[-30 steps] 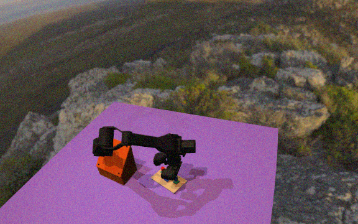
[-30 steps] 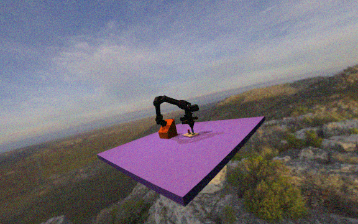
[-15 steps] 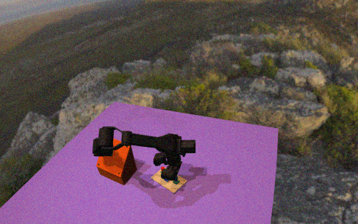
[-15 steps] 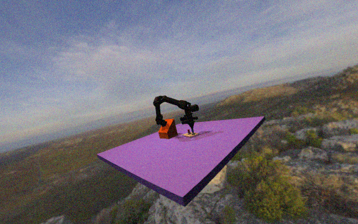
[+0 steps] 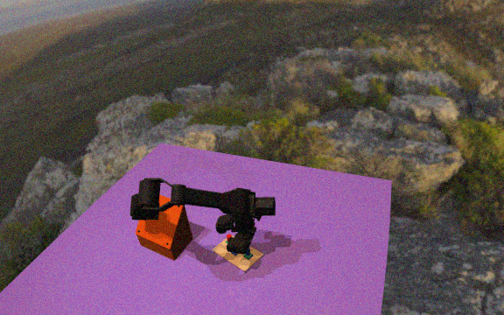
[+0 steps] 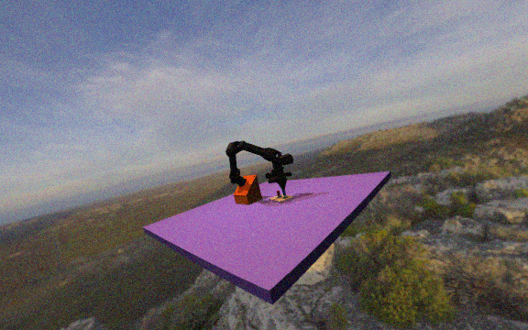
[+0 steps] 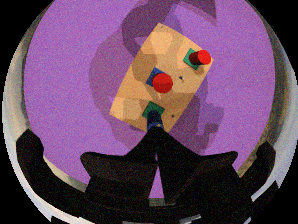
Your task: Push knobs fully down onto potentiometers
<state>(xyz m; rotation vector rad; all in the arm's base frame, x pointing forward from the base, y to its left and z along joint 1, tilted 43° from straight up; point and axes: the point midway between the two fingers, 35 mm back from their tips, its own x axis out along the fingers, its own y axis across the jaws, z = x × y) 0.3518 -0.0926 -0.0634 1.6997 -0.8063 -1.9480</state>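
Right now my gripper tip is 5 cm past the red knob and 2 cm above it.
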